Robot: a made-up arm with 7 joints.
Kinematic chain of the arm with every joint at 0, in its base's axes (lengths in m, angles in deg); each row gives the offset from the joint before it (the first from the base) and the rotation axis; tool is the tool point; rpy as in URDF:
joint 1: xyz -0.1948 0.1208 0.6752 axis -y
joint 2: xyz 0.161 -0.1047 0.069 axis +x
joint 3: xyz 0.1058 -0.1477 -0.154 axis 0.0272 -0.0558 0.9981
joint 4: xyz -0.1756 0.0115 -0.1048 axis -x
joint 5: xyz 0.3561 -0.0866 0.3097 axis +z
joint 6: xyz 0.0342 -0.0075 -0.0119 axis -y
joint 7: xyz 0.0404 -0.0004 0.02 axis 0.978 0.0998 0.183
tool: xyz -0.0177 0.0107 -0.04 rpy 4.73 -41.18 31
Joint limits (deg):
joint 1: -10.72..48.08
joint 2: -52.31..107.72
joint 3: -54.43..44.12
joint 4: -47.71..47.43
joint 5: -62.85..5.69
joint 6: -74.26..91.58
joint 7: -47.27..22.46
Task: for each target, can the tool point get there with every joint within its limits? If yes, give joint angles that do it. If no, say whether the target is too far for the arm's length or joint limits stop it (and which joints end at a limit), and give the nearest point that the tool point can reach.
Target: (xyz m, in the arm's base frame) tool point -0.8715 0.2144 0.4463
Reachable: no: joint limits stop it (at a limit: joint 1, joint 3, joint 4, joint 5, joint 6, joint 7) | nearest point -0.1608 0.2307 0.2765 | short by 0.731 m
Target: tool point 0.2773 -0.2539 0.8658
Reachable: yes | joints 33.69 29.81 6.65 -14.10 -56.75 21.52 -12.93
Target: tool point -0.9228 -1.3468 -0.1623
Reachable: no: too far | nearest point -0.1131 -0.4037 0.4079 | short by 1.368 m
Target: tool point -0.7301 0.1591 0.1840
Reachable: no: joint limits stop it (at a limit: joint 1, joint 3, joint 4, joint 5, joint 7) | nearest point -0.1675 0.1243 0.2387 | short by 0.566 m
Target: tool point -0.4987 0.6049 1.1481
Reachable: no: joint limits stop it (at a limit: joint 1, joint 3, joint 4, joint 5) | nearest point -0.1223 0.1335 1.0004 | short by 0.621 m
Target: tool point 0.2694 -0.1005 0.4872
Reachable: yes | joints -5.33 65.88 -1.19 4.52 -41.20 -18.82 -12.29
